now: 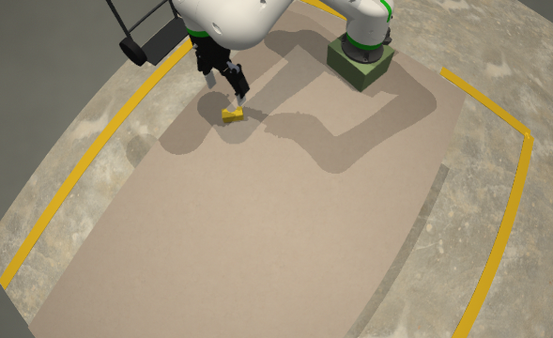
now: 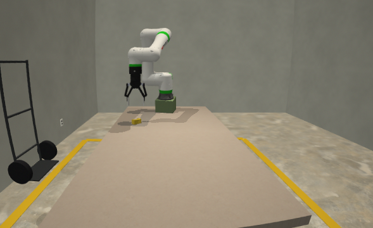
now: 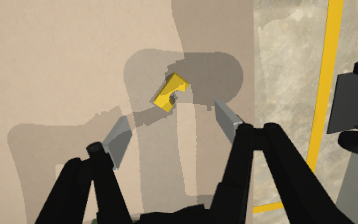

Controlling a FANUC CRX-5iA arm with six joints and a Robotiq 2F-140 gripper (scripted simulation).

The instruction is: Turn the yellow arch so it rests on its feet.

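My hand is 140 mm above the yellow arch.
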